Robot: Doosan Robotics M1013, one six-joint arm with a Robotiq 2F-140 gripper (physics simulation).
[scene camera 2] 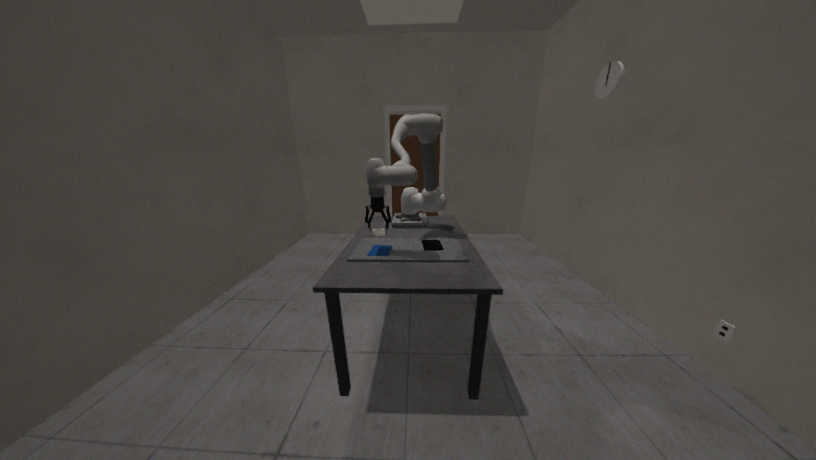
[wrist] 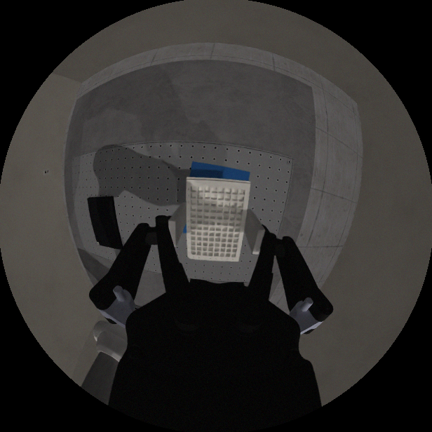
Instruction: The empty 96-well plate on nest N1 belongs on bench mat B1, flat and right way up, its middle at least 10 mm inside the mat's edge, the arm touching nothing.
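Places are measured from the arm's base along level axes (x ahead, y up, z right), in centimetres.
Pixels of known places: gripper, fingertip midpoint: [scene camera 2: 378,233]; arm's base, link origin: [scene camera 2: 410,218].
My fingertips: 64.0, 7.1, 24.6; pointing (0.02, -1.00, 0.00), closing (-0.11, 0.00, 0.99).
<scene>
For each thing: its top centre in the pictures, then the offset to it from my fingertips, as dx, dy, dz. Level surfaces: height alone.
- white 96-well plate, top centre: [scene camera 2: 378,230] -1.0, +1.7, -0.1
- blue bench mat B1, surface height: dy -11.2
- black nest N1, top centre: [scene camera 2: 432,243] -6.1, -10.0, -34.3
- perforated board, surface height: dy -11.5
- grey table, surface height: dy -12.8
The white 96-well plate [scene camera 2: 378,232] [wrist: 217,220] is held between the pads of my gripper [scene camera 2: 378,227] [wrist: 215,215], which is shut on its two long sides. The plate looks about level, wells facing the wrist camera, and hangs above the board. The blue bench mat B1 [scene camera 2: 380,250] [wrist: 235,173] lies on the board; in the wrist view the plate hides most of it, and its far edge and a bit at the left show. The black nest N1 [scene camera 2: 432,245] [wrist: 104,221] stands on the board with no plate on it.
The perforated board [scene camera 2: 408,254] [wrist: 270,185] lies on the grey table [scene camera 2: 408,277] [wrist: 240,110] under the mat and the nest. The arm's base stands at the table's far end in the scene view. An arm shadow falls on the board left of the mat in the wrist view.
</scene>
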